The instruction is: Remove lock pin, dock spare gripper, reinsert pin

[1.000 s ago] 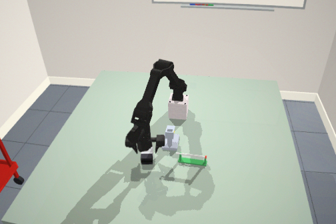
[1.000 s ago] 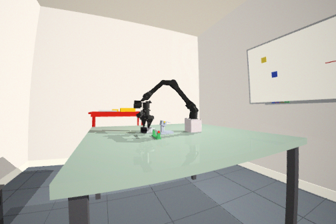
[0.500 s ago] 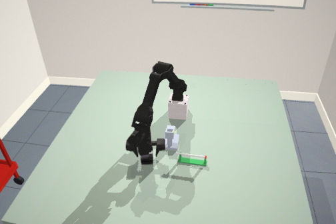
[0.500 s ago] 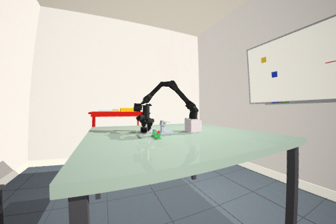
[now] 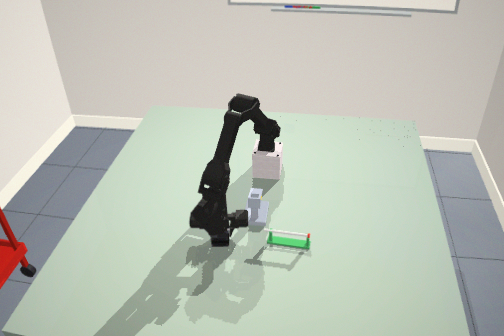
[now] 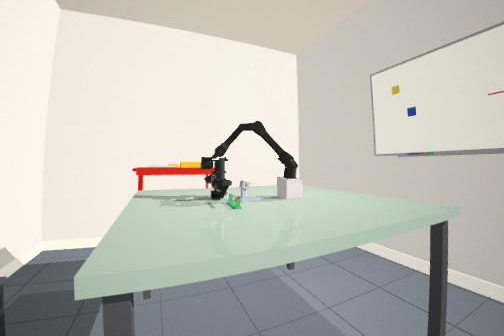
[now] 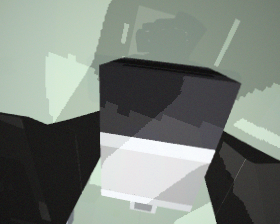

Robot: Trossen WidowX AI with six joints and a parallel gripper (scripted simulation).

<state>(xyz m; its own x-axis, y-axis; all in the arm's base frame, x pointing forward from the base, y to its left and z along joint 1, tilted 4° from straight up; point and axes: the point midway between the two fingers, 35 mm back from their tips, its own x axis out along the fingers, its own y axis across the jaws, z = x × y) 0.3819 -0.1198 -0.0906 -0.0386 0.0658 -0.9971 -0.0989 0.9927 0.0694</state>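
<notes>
Right now my gripper tip is 11 cm past the grey-blue mount, 11 cm to the right of it and 4 cm below it. Also, from my gripper tip: green rack 1 cm ahead, 23 cm to the left, 2 cm above; spare gripper 1 cm behind, 2 cm above.
</notes>
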